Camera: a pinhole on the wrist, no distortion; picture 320 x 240 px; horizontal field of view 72.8 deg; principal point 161.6 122.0 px. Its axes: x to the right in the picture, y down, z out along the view. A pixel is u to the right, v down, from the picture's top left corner.
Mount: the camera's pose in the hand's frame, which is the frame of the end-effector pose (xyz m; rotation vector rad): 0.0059 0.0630 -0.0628 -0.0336 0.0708 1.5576
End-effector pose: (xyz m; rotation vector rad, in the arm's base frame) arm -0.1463 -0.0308 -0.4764 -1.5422 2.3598 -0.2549
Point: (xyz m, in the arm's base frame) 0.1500 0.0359 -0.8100
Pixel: 59.1 184.1
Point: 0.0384 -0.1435 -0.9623
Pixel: 104.0 86.5
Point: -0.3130 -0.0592 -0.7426
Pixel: 273.1 26.6
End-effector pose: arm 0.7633 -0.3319 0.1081 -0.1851 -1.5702 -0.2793
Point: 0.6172 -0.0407 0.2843
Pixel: 280.6 16.2
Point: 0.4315 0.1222 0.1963
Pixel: 262.0 102.6
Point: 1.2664 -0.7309 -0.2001
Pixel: behind the camera
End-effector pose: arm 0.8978 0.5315 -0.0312 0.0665 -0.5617 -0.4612
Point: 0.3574 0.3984 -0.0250
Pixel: outside the picture
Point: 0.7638 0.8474 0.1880
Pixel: 274.8 212.9
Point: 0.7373 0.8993 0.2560
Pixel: 276.1 202.0
